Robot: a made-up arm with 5 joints. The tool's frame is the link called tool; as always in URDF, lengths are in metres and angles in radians. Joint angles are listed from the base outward.
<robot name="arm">
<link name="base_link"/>
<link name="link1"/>
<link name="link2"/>
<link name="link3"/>
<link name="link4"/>
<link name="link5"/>
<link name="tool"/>
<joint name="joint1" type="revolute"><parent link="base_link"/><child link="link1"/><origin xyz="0.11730 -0.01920 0.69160"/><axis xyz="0 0 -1"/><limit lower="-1.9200" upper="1.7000"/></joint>
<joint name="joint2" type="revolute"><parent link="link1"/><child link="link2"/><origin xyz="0.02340 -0.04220 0.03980"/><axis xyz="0 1 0"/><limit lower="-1.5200" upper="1.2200"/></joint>
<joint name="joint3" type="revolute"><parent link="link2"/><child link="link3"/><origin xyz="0.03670 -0.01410 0.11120"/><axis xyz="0 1 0"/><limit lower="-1.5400" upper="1.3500"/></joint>
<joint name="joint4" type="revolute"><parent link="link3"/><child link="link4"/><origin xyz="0.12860 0.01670 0.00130"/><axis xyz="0 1 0"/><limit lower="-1.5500" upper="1.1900"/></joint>
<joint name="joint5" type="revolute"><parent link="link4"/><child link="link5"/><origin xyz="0.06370 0.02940 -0.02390"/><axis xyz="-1 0 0"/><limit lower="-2.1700" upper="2.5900"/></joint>
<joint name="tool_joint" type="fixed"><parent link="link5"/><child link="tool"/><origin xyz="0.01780 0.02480 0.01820" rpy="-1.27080 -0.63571 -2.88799"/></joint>
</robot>
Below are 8 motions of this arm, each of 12 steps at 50 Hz.
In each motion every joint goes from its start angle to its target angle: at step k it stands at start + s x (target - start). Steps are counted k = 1, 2, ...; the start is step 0. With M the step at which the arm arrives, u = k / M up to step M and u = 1 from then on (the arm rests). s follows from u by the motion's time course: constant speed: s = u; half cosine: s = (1 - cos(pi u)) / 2; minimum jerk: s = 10 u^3 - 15 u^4 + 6 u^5.
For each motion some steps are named. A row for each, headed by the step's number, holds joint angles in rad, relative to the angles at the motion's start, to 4 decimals.
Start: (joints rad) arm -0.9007 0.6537 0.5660 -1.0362 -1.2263
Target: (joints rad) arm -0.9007 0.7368 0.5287 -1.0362 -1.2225
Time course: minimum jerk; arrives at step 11
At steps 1, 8, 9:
1: 0.0000 0.0005 -0.0002 0.0000 0.0000
8: 0.0000 0.0724 -0.0325 0.0000 0.0033
9: 0.0000 0.0794 -0.0356 0.0000 0.0036

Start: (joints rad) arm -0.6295 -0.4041 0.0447 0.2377 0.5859
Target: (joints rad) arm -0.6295 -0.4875 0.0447 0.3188 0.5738
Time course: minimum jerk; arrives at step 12
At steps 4, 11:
4: 0.0000 -0.0175 0.0000 0.0170 -0.0025
11: 0.0000 -0.0830 0.0000 0.0807 -0.0120

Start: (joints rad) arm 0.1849 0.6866 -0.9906 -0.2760 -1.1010
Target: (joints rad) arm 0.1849 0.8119 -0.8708 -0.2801 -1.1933
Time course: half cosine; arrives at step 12
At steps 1, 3, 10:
1: 0.0000 0.0021 0.0020 -0.0001 -0.0016
3: 0.0000 0.0183 0.0175 -0.0006 -0.0135
10: 0.0000 0.1169 0.1118 -0.0038 -0.0861

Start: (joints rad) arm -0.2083 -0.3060 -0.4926 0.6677 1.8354
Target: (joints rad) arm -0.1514 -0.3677 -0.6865 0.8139 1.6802
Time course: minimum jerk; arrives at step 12
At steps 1, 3, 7, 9, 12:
1: 0.0003 -0.0003 -0.0010 0.0007 -0.0008
3: 0.0059 -0.0064 -0.0201 0.0151 -0.0161
7: 0.0372 -0.0403 -0.1267 0.0955 -0.1014
9: 0.0510 -0.0553 -0.1738 0.1311 -0.1391
12: 0.0569 -0.0617 -0.1939 0.1462 -0.1552

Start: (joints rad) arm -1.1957 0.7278 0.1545 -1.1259 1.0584
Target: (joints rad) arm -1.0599 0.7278 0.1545 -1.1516 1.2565
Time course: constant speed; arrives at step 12
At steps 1, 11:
1: 0.0113 0.0000 0.0000 -0.0021 0.0165
11: 0.1245 0.0000 0.0000 -0.0236 0.1816

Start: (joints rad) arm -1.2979 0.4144 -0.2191 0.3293 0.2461
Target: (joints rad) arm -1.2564 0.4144 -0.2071 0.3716 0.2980
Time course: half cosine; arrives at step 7
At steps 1, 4, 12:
1: 0.0021 0.0000 0.0006 0.0021 0.0026
4: 0.0254 0.0000 0.0073 0.0259 0.0317
12: 0.0415 0.0000 0.0120 0.0423 0.0519

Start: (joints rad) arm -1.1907 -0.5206 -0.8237 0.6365 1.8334
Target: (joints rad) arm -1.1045 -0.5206 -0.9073 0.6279 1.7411
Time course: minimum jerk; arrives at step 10
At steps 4, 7, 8, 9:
4: 0.0274 0.0000 -0.0265 -0.0027 -0.0293
7: 0.0721 0.0000 -0.0700 -0.0072 -0.0772
8: 0.0812 0.0000 -0.0788 -0.0081 -0.0870
9: 0.0855 0.0000 -0.0829 -0.0085 -0.0915

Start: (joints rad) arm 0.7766 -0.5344 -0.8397 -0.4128 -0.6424
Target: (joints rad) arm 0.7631 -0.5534 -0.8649 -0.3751 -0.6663
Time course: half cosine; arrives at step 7
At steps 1, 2, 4, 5, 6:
1: -0.0007 -0.0009 -0.0012 0.0019 -0.0012
2: -0.0025 -0.0036 -0.0047 0.0071 -0.0045
4: -0.0083 -0.0116 -0.0154 0.0230 -0.0146
5: -0.0110 -0.0154 -0.0205 0.0306 -0.0194
6: -0.0128 -0.0181 -0.0240 0.0358 -0.0227

